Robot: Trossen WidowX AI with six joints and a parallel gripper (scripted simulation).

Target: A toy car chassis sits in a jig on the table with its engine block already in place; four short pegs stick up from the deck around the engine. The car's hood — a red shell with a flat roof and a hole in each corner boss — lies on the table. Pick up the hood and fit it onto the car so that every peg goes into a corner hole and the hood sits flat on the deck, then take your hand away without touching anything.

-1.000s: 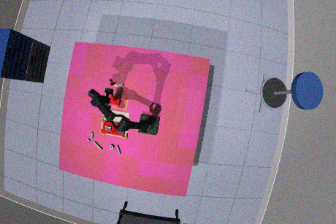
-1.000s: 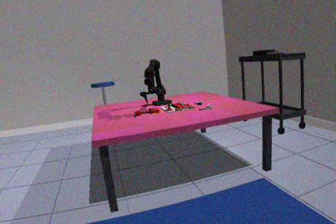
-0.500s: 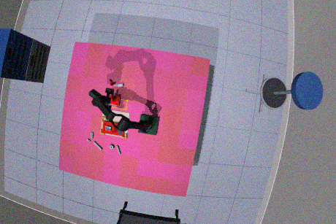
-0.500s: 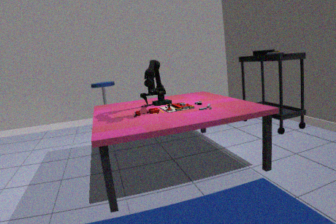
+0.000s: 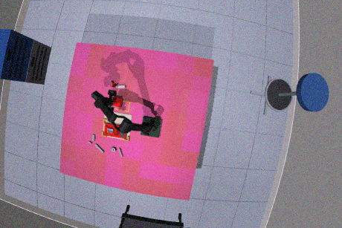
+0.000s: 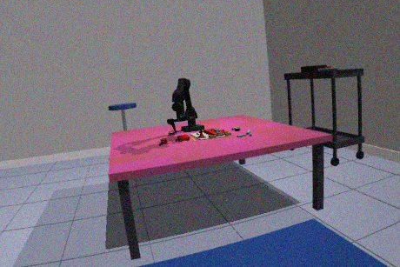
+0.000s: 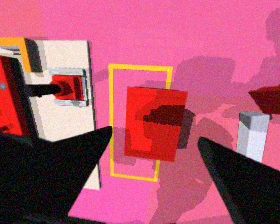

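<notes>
My gripper tip is 4 cm above the red hood. Round my gripper tip: grey engine block: 1 cm behind, 26 cm to the left, 3 cm below.
</notes>
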